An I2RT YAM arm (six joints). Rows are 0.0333 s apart.
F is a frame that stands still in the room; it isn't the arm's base.
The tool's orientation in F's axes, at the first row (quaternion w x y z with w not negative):
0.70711 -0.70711 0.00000 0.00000
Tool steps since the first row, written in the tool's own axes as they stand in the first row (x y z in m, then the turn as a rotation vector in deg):
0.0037 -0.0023 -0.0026 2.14 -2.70 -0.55
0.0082 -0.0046 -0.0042 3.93 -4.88 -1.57
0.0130 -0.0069 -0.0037 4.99 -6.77 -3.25
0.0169 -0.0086 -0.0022 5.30 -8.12 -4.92
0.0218 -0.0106 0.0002 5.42 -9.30 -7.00
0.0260 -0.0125 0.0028 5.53 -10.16 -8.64
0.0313 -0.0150 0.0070 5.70 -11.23 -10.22
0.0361 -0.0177 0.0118 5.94 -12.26 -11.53
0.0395 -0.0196 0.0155 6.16 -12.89 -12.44
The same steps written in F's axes. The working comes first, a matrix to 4 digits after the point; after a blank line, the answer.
The tool's axes in the first row as the columns of a matrix, in F's axes (used below as rounded here):
1.0000 0.0000 0.0000
0.0000 0.0000 1.0000
0.0000 -1.0000 0.0000

0.0037 -0.0026 0.0023 2.14 -0.55 2.70
0.0082 -0.0042 0.0046 3.93 -1.57 4.88
0.0130 -0.0037 0.0069 4.99 -3.25 6.77
0.0169 -0.0022 0.0086 5.30 -4.92 8.12
0.0218 0.0002 0.0106 5.42 -7.00 9.30
0.0260 0.0028 0.0125 5.53 -8.64 10.16
0.0313 0.0070 0.0150 5.70 -10.22 11.23
0.0361 0.0118 0.0177 5.94 -11.53 12.26
0.0395 0.0155 0.0196 6.16 -12.44 12.89

